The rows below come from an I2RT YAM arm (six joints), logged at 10 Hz.
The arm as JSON. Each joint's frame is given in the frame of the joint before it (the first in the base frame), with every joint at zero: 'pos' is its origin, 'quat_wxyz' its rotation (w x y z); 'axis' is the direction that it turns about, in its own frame. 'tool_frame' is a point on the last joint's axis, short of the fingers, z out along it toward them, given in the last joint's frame.
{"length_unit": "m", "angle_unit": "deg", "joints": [
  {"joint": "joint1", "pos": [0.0, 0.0, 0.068], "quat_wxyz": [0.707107, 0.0, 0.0, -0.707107], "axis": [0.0, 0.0, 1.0]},
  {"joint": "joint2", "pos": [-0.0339, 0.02, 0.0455], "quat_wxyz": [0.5, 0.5, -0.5, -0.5], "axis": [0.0, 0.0, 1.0]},
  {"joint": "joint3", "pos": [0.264, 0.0, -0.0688], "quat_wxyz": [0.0, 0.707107, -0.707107, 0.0], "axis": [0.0, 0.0, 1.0]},
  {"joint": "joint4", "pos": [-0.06, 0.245, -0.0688], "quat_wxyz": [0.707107, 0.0, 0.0, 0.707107], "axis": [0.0, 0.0, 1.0]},
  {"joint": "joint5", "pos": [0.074, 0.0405, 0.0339], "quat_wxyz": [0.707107, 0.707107, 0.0, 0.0], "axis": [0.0, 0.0, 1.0]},
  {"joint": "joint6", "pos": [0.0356, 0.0, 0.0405], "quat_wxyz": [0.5, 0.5, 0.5, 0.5], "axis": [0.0, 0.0, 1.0]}
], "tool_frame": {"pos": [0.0, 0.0, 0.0], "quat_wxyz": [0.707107, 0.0, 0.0, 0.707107]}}
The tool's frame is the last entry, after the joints.
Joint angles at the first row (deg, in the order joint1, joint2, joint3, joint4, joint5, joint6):
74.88, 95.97, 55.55, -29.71, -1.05, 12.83
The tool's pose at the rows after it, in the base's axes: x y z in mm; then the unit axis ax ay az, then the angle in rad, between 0 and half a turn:
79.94 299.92 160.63 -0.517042 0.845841 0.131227 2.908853
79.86 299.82 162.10 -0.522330 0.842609 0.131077 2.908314
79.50 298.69 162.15 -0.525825 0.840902 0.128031 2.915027
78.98 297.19 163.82 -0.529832 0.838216 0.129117 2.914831
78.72 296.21 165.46 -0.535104 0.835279 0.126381 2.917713
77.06 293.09 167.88 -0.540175 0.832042 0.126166 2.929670
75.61 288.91 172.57 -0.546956 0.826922 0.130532 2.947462
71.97 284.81 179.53 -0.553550 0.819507 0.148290 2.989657
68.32 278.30 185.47 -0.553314 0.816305 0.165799 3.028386
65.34 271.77 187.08 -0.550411 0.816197 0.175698 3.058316
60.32 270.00 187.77 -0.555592 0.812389 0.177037 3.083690
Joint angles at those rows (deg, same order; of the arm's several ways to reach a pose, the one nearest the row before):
74.88, 95.89, 55.63, -29.71, -1.67, 12.31
74.88, 95.71, 55.81, -30.06, -1.76, 11.60
74.88, 95.63, 55.81, -30.67, -1.85, 11.16
74.88, 95.10, 55.63, -30.94, -2.02, 10.64
74.88, 94.83, 55.81, -31.73, -2.02, 9.94
74.97, 94.04, 55.64, -32.87, -2.55, 9.41
74.88, 92.82, 55.55, -34.45, -3.77, 8.53
74.97, 91.32, 55.72, -36.56, -7.02, 8.00
74.97, 89.39, 55.20, -38.23, -10.01, 8.26
74.97, 87.90, 54.14, -39.11, -11.95, 8.79
75.76, 87.54, 54.05, -40.25, -12.92, 8.88

